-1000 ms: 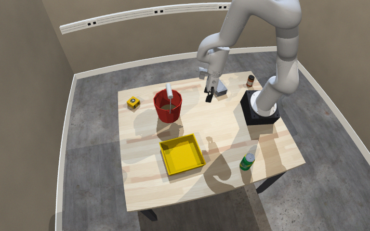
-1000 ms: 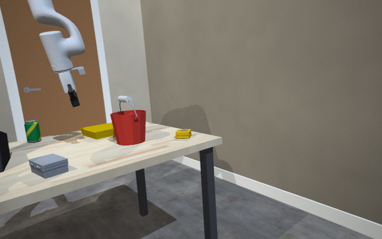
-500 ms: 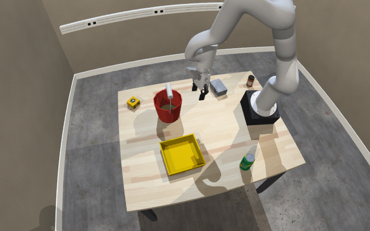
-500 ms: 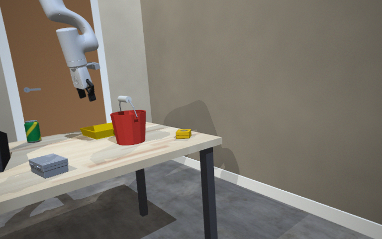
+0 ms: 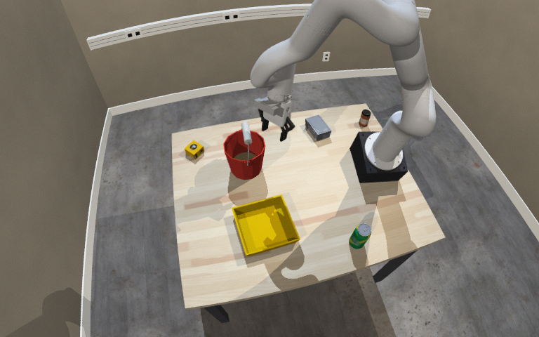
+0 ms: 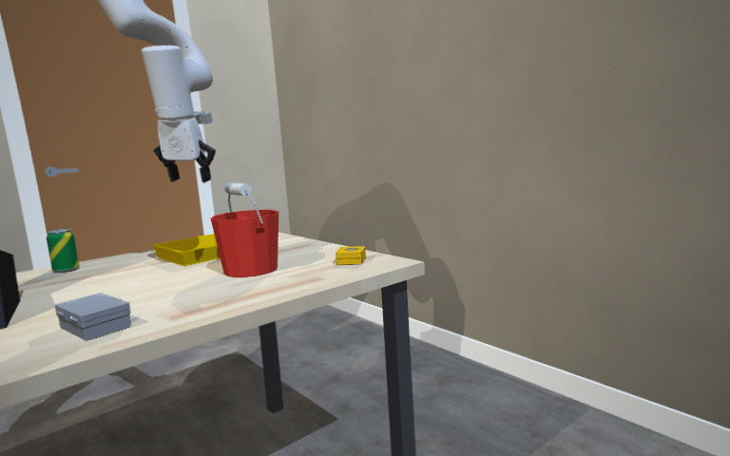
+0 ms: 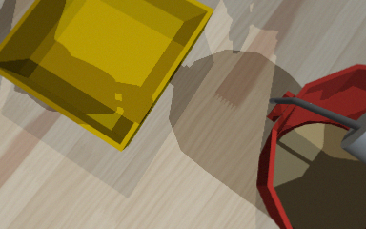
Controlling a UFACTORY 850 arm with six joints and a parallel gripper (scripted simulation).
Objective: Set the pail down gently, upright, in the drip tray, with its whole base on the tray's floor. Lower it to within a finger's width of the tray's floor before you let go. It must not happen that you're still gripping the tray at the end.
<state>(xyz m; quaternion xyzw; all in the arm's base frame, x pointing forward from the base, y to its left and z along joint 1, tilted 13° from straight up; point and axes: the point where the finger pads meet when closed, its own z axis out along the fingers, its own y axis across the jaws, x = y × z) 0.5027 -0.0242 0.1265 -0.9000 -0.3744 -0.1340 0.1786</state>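
The pail handle lies 11 cm ahead of my hand, 4 cm to the right of it and 7 cm below it. Also, from my hand: red pail 12 cm ahead, 4 cm to the right, 13 cm below; grey box 25 cm behind, 27 cm to the right, 24 cm below; yellow drip tray 5 cm ahead, 27 cm to the left, 25 cm below.
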